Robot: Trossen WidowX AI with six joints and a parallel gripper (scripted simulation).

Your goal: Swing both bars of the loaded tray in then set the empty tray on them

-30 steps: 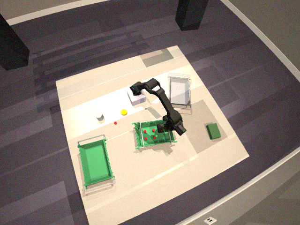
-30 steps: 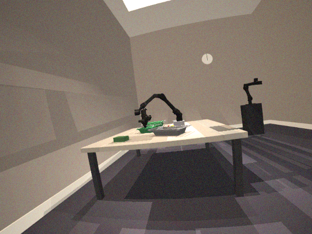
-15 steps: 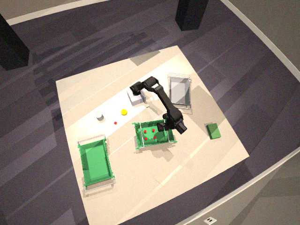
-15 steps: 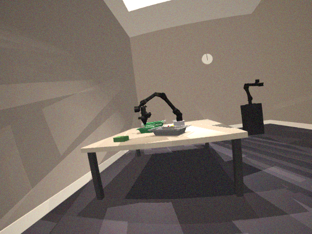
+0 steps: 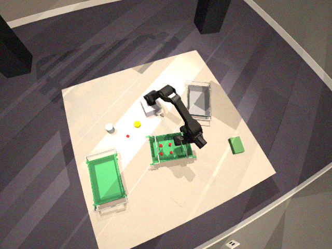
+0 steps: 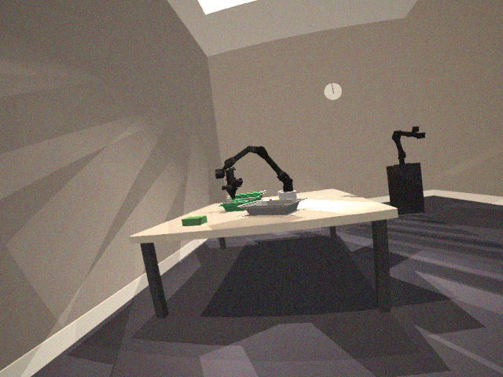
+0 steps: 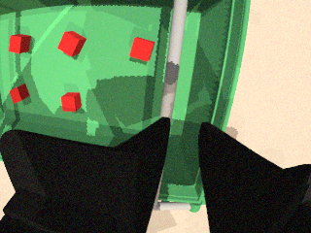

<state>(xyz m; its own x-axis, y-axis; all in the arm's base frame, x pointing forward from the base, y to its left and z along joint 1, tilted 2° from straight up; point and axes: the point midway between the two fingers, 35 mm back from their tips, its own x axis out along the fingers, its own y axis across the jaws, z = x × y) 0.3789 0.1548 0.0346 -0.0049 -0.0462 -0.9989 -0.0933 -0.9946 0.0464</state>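
Now: gripper tip 32 cm past the grey tray, 22 cm to the right of it and 5 cm above it. Round my gripper tip: red cube: 18 cm behind, 38 cm to the right, 8 cm below; green block: 10 cm ahead, 38 cm to the left, 7 cm below; yellow disc: 26 cm behind, 29 cm to the right, 8 cm below.
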